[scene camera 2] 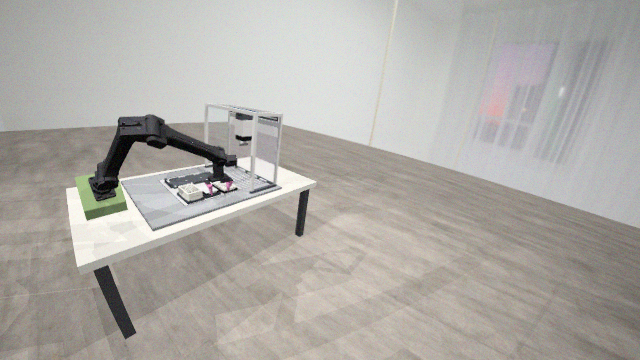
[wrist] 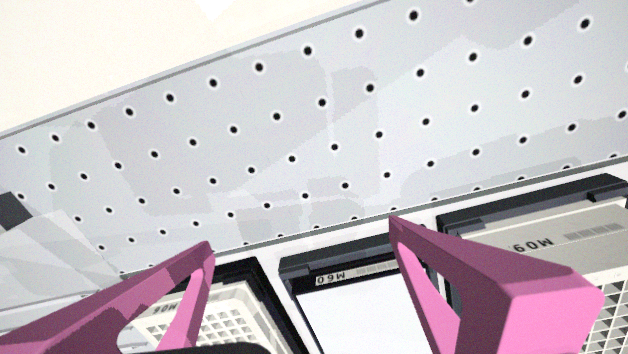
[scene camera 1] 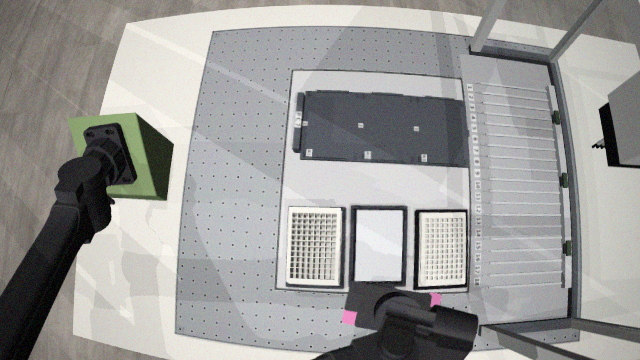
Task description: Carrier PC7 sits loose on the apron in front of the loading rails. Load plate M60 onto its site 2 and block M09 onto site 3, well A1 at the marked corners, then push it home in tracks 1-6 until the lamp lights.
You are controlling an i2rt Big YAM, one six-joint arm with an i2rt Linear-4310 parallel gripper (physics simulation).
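Where they show: gripper, fingertip midpoint: (scene camera 2: 219,193) (wrist: 299,238); arm's base, origin of the base link: (scene camera 2: 102,187) (scene camera 1: 112,153).
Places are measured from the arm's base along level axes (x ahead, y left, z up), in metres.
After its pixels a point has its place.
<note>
Carrier PC7 (scene camera 1: 385,142) @(y 0.026, x 0.499, z -0.091 m) (scene camera 2: 187,179) @(y 0.071, x 0.471, z -0.091 m), a dark flat tray, lies on the apron (scene camera 1: 375,185) @(y -0.049, x 0.478, z -0.102 m), its right end by the loading rails (scene camera 1: 520,187) @(y -0.062, x 0.769, z -0.102 m). Its sites are bare, with A1 marks along the lower edge in scene camera 1. Plate M60 (scene camera 1: 378,245) @(y -0.157, x 0.478, z -0.076 m) (wrist: 370,310) @(y -0.191, x 0.476, z -0.076 m), with a plain pale top, sits in the middle dark holder. Block M09 (scene camera 1: 314,245) @(y -0.154, x 0.373, z -0.065 m) (scene camera 2: 190,191) @(y -0.192, x 0.357, z -0.049 m) (wrist: 575,250) @(y -0.219, x 0.372, z -0.061 m), white with a deep grid, sits in the left holder in scene camera 1. My gripper (scene camera 1: 392,309) @(y -0.260, x 0.497, z -0.074 m) (scene camera 2: 219,190) @(y -0.260, x 0.497, z -0.074 m) (wrist: 299,238) @(y -0.260, x 0.497, z -0.074 m) is open and empty, above the label end of M60's holder. The lamp cannot be made out.
A white gridded plate (scene camera 1: 444,250) @(y -0.172, x 0.593, z -0.076 m) (wrist: 225,322) @(y -0.208, x 0.572, z -0.078 m), labelled M06, sits in the right holder in scene camera 1. A frame (scene camera 2: 254,150) @(y -0.336, x 0.676, z 0.167 m) stands over the rails, with a grey box-shaped head (scene camera 1: 627,122) @(y -0.052, x 0.785, z 0.221 m) (scene camera 2: 244,125) @(y -0.098, x 0.792, z 0.267 m) hanging in it. The perforated deck (scene camera 1: 230,175) @(y -0.024, x 0.216, z -0.102 m) surrounds the apron.
</note>
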